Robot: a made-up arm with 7 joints.
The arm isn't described. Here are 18 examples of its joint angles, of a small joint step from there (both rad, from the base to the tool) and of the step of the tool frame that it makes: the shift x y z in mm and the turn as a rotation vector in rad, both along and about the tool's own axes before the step.
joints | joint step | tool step
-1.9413 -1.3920 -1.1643 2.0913 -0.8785 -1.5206 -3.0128 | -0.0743 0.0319 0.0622 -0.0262 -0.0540 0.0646 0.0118 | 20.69 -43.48 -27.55 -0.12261 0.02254 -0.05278
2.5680 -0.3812 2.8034 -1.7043 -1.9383 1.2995 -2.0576 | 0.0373 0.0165 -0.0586 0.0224 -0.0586 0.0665 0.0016 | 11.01 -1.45 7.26 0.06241 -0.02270 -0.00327
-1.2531 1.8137 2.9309 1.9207 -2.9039 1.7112 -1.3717 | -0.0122 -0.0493 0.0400 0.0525 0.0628 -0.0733 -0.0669 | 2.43 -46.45 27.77 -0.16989 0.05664 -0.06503
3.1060 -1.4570 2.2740 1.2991 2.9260 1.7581 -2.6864 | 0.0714 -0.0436 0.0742 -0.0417 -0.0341 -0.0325 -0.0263 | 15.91 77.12 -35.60 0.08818 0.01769 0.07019
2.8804 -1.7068 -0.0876 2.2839 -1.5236 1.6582 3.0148 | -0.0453 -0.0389 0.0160 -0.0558 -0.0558 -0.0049 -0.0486 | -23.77 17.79 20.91 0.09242 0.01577 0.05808
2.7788 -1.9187 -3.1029 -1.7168 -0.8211 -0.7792 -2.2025 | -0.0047 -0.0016 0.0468 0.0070 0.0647 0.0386 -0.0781 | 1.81 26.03 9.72 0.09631 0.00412 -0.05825
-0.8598 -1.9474 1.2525 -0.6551 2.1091 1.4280 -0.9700 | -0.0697 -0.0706 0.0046 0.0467 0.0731 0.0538 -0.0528 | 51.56 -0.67 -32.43 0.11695 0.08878 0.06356
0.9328 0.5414 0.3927 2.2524 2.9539 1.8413 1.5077 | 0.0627 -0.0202 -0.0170 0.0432 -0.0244 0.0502 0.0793 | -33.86 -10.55 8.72 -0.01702 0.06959 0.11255
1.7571 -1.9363 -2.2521 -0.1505 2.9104 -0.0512 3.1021 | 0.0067 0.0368 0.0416 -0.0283 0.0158 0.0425 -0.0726 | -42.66 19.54 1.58 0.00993 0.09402 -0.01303
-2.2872 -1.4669 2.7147 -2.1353 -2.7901 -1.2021 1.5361 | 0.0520 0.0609 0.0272 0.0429 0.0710 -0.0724 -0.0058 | -4.67 -26.96 -25.53 0.02350 0.06149 0.04187
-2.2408 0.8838 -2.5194 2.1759 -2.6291 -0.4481 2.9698 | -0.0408 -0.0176 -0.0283 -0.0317 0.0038 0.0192 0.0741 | -22.64 -8.87 -8.53 -0.03967 0.04024 0.11322
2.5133 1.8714 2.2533 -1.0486 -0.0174 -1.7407 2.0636 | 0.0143 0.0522 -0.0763 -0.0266 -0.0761 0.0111 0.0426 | 2.47 -8.05 -14.07 -0.04007 -0.14940 0.11162
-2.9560 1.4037 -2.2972 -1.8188 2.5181 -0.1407 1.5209 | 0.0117 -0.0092 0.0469 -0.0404 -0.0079 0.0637 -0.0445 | 31.85 -7.01 -1.13 -0.06846 -0.06902 -0.07251
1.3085 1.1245 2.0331 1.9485 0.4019 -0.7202 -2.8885 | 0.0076 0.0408 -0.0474 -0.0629 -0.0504 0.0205 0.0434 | 37.82 12.37 -12.96 -0.01532 -0.05656 0.04573
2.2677 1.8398 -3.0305 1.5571 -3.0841 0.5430 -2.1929 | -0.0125 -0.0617 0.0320 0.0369 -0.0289 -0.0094 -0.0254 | 47.27 -37.21 -13.17 -0.06324 -0.10040 -0.03824
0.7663 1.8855 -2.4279 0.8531 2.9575 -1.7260 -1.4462 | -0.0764 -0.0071 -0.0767 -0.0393 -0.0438 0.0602 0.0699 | 18.18 29.66 -13.92 0.06581 0.10817 0.08632
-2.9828 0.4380 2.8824 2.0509 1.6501 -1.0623 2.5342 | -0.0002 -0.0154 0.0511 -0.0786 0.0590 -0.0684 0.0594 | 1.82 -21.00 10.78 0.01236 -0.01252 0.12686
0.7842 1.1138 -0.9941 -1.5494 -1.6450 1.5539 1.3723 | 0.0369 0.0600 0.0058 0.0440 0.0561 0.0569 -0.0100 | 27.63 -7.45 36.73 -0.04589 -0.13709 -0.06098
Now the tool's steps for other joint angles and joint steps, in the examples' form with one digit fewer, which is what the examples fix.
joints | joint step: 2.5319 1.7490 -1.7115 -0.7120 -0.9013 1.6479 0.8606 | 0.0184 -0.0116 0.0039 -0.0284 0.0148 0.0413 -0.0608
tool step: -16.6 -11.3 3.8 -0.0093 -0.0222 -0.0198
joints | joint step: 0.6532 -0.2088 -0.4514 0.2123 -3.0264 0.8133 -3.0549 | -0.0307 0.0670 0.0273 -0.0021 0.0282 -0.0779 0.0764
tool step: 60.2 17.4 35.1 -0.0126 -0.1374 0.1064
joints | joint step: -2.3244 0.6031 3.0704 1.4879 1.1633 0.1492 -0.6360 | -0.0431 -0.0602 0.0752 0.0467 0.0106 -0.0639 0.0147
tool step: 45.2 -5.5 -35.0 -0.0581 -0.0606 0.0119
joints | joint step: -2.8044 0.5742 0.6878 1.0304 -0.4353 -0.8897 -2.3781 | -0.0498 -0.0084 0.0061 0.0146 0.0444 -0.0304 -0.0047
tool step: 28.9 12.7 6.9 0.0240 -0.0547 -0.0110
